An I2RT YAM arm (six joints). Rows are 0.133 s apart.
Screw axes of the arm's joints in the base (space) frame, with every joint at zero. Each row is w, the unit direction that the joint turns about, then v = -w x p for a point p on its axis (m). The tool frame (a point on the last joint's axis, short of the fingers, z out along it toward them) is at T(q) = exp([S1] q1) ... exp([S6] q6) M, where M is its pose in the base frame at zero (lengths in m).
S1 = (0, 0, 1, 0, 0, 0)
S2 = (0, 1, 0, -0.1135, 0, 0.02)
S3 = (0, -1, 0, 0.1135, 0, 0.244)
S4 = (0, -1, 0, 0.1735, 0, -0.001)
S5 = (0, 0, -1, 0, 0.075, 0)
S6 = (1, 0, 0, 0, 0.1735, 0)
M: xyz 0.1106 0 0.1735 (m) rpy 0 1.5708 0 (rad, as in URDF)
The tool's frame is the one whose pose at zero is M.
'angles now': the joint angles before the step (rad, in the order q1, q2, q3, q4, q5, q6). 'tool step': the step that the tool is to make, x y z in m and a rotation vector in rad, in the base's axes. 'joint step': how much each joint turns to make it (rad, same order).
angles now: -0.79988 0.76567 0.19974 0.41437 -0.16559 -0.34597
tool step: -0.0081 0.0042 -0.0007 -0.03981 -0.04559 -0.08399
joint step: 0.00030 -0.06586 -0.04287 0.03925 0.08307 0.01515
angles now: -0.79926 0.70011 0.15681 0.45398 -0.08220 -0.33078
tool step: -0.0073 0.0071 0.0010 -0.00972 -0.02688 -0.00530
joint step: -0.00105 -0.09597 -0.02113 -0.04810 0.00329 0.01283
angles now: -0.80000 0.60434 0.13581 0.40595 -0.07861 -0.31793
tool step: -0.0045 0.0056 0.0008 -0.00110 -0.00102 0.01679
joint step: 0.00069 -0.07372 -0.00482 -0.06749 -0.01607 -0.00103
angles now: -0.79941 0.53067 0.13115 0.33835 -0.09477 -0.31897
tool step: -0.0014 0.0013 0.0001 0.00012 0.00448 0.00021
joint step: -0.00086 -0.02019 0.00029 -0.02399 -0.00088 -0.00321
